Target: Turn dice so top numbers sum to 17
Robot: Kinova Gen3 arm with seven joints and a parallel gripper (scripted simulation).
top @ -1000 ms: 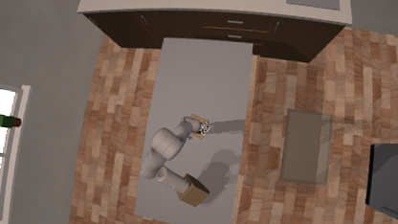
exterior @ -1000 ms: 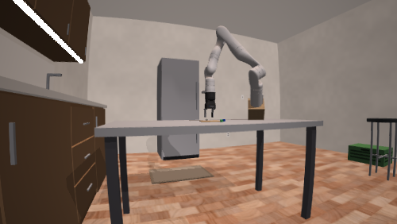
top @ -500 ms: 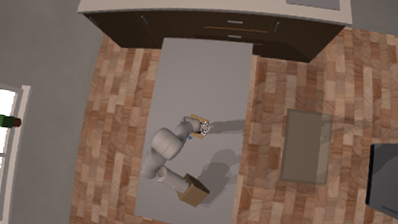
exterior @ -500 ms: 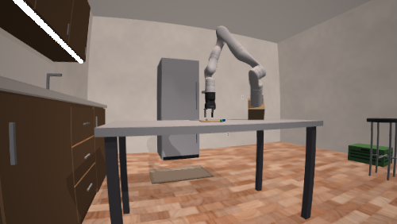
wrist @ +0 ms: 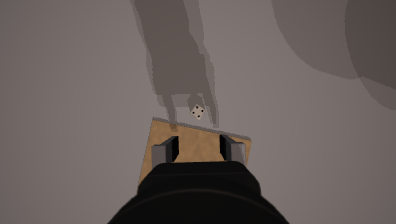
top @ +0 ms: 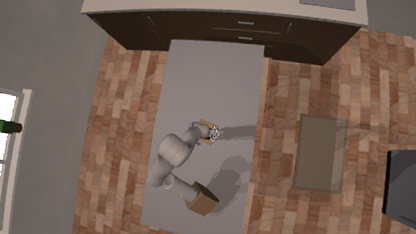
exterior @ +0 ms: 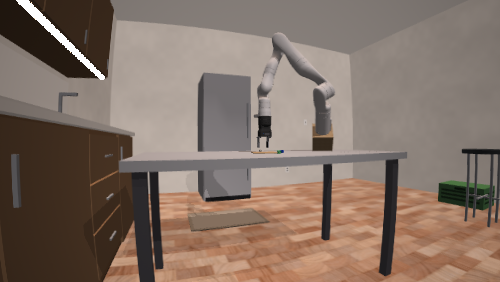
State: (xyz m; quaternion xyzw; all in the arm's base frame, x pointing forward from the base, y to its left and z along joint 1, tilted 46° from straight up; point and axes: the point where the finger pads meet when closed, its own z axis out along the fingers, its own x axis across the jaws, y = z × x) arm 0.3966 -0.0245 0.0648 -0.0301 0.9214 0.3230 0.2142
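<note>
Right now the white die is 4 cm to the right of my hand, 4 cm below it and 1 cm ahead of it. The rest, counted from my hand: tan mat: 5 cm to the left, 4 cm below; then blue die: 9 cm behind, 8 cm to the left, 4 cm below; then green die: 16 cm to the left, 5 cm behind, 4 cm below.
</note>
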